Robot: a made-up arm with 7 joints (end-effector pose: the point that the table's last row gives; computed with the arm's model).
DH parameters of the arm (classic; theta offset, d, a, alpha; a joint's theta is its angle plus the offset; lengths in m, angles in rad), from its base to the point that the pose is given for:
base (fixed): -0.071 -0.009 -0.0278 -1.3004
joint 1: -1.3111 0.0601 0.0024 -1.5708
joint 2: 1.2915 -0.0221 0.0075 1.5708
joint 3: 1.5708 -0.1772 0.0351 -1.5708
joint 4: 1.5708 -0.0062 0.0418 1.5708
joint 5: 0 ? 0.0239 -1.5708
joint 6: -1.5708 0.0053 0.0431 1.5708
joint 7: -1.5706 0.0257 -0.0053 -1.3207
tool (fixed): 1.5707 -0.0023 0 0
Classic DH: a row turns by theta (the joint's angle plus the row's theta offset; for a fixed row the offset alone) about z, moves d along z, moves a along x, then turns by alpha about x.
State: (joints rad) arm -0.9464 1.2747 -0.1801 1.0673 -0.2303 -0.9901 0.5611
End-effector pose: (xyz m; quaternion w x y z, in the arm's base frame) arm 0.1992 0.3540 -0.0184 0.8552 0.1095 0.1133 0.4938
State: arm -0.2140 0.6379 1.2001 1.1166 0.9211 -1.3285 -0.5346
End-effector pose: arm 0.0134 0.3259 -0.2284 0.6342 0.4400 0.6059 0.1926
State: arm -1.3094 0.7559 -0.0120 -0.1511 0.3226 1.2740 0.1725
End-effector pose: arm 0.2814 0.1162 0.1568 0.7215 -0.0195 0.4921 0.4867
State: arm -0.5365 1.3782 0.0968 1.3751 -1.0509 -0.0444 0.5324
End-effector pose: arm 0.0676 0.4577 -0.0675 0.4846 -0.4243 0.4418 0.6245
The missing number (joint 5, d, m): 0.1966
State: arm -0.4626 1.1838 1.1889 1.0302 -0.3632 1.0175 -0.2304
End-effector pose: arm 0.0683 0.4719 -0.0888 0.4883 -0.5214 0.6919 0.1050
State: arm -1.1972 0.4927 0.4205 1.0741 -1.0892 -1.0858 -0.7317
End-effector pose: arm 0.2982 0.2043 -0.1132 0.9823 -0.1868 0.0119 0.0020
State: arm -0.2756 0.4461 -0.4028 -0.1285 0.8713 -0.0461 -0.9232
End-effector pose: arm 0.2097 0.0092 -0.1984 0.3939 0.7922 0.4609 -0.0691
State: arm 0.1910 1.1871 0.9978 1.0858 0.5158 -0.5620 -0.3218
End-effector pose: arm -0.0220 0.4470 -0.0576 0.3544 0.3290 0.7259 0.4891
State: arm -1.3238 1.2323 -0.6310 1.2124 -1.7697 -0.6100 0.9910
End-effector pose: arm 0.2375 0.3574 -0.0034 0.6145 -0.6891 0.1346 0.3598
